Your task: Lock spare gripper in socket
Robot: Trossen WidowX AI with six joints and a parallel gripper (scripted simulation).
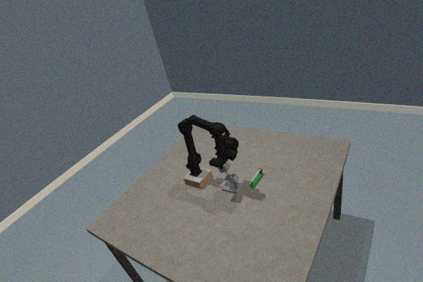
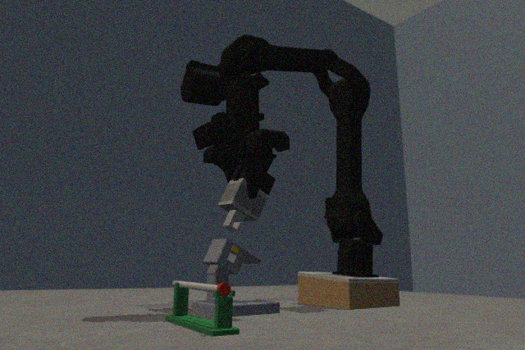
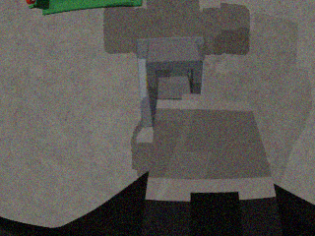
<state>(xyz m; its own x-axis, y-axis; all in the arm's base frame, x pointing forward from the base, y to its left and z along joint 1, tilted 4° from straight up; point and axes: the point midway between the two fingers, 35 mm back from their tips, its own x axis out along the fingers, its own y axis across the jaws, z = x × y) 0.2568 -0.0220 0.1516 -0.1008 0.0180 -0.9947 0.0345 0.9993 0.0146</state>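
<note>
The green pin rest lies 140 mm ahead of my gripper tip, 110 mm to the left of it and 150 mm below it. The rest, counted from my gripper tip: spare gripper right at my gripper tip; grey mount 30 mm ahead, 10 mm to the left, 130 mm below.
</note>
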